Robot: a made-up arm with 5 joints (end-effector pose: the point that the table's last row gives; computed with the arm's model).
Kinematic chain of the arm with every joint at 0, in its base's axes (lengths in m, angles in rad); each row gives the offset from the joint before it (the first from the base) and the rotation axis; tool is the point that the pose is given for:
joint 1: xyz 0 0 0.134 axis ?
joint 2: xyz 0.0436 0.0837 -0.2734 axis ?
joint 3: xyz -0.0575 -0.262 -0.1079 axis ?
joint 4: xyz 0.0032 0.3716 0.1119 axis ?
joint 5: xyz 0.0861 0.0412 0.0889 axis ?
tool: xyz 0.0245 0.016 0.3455
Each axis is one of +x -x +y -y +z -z.
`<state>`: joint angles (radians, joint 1 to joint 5).
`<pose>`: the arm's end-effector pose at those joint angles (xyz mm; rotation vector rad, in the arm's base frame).
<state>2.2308 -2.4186 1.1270 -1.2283 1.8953</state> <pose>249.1 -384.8 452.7 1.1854 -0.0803 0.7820</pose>
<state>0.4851 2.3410 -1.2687 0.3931 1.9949</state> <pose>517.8 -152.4 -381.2 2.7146 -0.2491 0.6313</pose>
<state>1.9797 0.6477 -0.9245 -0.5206 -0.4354</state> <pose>63.6 327.6 18.4 0.5656 2.9255 0.6599</pose>
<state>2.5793 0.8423 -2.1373 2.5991 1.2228</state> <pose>171.7 -659.1 580.4 0.4289 0.1925 -0.9620</pose>
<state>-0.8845 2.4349 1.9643 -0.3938 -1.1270</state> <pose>605.8 -582.4 -203.3 1.8522 -0.4266 2.2249</pose>
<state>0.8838 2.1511 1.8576 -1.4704 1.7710</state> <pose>-417.7 -724.9 -80.4 0.0074 2.0432 -1.8209</pose>
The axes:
joint 1: +y
joint 2: +y
joint 3: -z
joint 4: -y
joint 5: +z

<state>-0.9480 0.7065 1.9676 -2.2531 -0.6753</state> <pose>544.3 -583.6 -287.1 1.6559 1.9732 -0.9768</pose>
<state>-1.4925 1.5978 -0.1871 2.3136 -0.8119</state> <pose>-263.1 147.3 6.5 1.0791 -1.9570 -0.3665</pose>
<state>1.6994 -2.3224 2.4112 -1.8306 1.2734</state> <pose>-221.6 -775.6 -59.8 2.0709 -0.9002 -0.1964</pose>
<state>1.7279 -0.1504 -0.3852 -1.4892 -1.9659</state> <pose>-330.0 344.3 -75.2 -2.2937 1.5573 0.2133</pose>
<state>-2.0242 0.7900 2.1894 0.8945 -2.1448</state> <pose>40.9 -171.3 801.1 -0.9579 0.1347 1.3876</pose>
